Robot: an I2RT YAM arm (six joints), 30 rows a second.
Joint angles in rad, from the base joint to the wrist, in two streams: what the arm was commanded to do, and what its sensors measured. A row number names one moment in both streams.
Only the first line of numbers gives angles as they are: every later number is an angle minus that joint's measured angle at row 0.
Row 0, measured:
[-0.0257, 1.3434, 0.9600, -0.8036, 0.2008, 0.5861]
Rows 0 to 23, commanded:
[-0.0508, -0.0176, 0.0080, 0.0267, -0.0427, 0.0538]
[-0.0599, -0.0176, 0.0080, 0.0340, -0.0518, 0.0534]
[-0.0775, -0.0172, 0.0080, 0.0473, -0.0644, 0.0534]
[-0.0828, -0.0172, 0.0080, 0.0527, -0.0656, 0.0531]
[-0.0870, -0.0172, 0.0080, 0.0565, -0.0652, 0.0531]
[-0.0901, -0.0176, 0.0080, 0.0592, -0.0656, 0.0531]
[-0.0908, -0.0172, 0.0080, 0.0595, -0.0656, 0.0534]
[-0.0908, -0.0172, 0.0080, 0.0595, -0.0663, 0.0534]
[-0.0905, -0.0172, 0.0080, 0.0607, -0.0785, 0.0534]
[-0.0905, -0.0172, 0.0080, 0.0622, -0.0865, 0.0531]
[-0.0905, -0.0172, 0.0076, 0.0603, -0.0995, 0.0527]
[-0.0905, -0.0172, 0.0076, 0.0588, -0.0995, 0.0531]
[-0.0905, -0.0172, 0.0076, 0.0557, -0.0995, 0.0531]
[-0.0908, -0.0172, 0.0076, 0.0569, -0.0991, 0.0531]
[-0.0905, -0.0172, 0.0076, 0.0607, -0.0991, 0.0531]
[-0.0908, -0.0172, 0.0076, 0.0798, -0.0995, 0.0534]
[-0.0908, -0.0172, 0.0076, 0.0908, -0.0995, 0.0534]
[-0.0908, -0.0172, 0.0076, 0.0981, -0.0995, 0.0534]
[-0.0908, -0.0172, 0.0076, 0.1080, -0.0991, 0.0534]
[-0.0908, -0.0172, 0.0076, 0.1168, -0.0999, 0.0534]
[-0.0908, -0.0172, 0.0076, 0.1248, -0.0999, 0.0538]
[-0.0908, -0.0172, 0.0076, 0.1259, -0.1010, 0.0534]
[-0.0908, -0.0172, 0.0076, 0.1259, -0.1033, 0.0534]
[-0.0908, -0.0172, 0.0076, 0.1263, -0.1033, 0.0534]
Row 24, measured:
[-0.0832, -0.0027, 0.0000, 0.1221, -0.1022, 0.0496]
